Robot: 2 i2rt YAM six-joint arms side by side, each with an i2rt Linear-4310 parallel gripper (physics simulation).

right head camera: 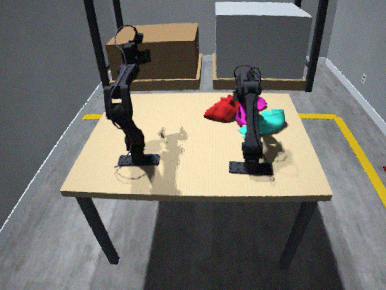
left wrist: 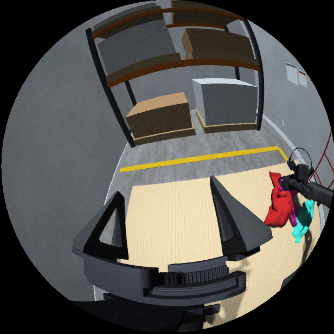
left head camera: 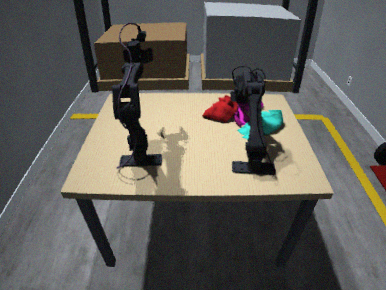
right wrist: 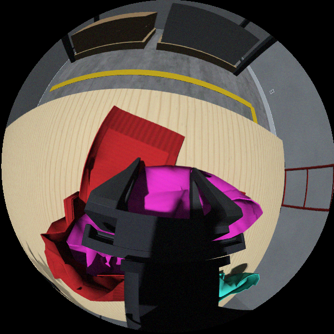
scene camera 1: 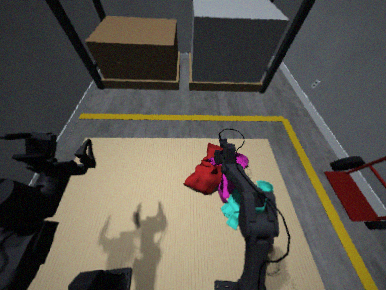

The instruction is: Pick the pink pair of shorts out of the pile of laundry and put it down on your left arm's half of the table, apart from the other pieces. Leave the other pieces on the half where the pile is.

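The pink shorts [left head camera: 240,119] [right head camera: 241,118] [scene camera 1: 224,191] [left wrist: 293,217] [right wrist: 245,205] lie crumpled in the pile at the right, partly over a red piece [left head camera: 220,111] [right head camera: 221,110] [scene camera 1: 204,179] [left wrist: 280,209] [right wrist: 132,152]. A teal piece [left head camera: 272,121] [right head camera: 272,121] [scene camera 1: 231,214] [left wrist: 303,222] [right wrist: 239,285] lies at their near side. My right gripper [right wrist: 166,166] is open and points down at the shorts, with pink cloth showing between its fingers; whether they touch it I cannot tell. My left gripper [left wrist: 161,188] is open and empty, raised over the left half.
The wooden table [left head camera: 200,170] [right head camera: 200,170] [scene camera 1: 175,255] carries both arm bases. The right arm hides part of the pile in the head and scene views. Beyond the table stand a brown box [left head camera: 145,47] and a grey box [left head camera: 250,45]. A red cart stands at the right.
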